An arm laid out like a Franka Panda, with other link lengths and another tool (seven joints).
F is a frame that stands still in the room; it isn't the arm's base.
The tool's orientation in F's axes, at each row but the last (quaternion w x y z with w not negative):
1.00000 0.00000 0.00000 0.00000
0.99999 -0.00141 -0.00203 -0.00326
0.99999 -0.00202 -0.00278 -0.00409
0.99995 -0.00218 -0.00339 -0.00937
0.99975 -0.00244 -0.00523 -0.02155
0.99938 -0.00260 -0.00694 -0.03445
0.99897 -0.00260 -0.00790 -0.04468
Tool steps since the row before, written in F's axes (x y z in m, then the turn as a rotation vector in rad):
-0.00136 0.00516 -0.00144 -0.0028 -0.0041 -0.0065
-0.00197 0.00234 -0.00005 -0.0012 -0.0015 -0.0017
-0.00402 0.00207 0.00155 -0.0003 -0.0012 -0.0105
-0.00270 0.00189 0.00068 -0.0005 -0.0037 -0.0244
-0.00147 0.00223 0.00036 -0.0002 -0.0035 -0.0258
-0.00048 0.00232 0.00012 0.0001 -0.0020 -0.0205
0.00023 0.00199 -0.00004 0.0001 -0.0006 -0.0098
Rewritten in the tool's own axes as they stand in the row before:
-0.00136 0.00516 -0.00144 -0.0028 -0.0041 -0.0065
-0.00199 0.00233 -0.00004 -0.0012 -0.0015 -0.0017
-0.00403 0.00203 0.00158 -0.0003 -0.0012 -0.0105
-0.00273 0.00184 0.00071 -0.0006 -0.0036 -0.0244
-0.00156 0.00216 0.00039 -0.0003 -0.0034 -0.0258
-0.00064 0.00228 0.00014 -0.0001 -0.0019 -0.0205
0.00005 0.00200 -0.00003 0.0000 -0.0005 -0.0098

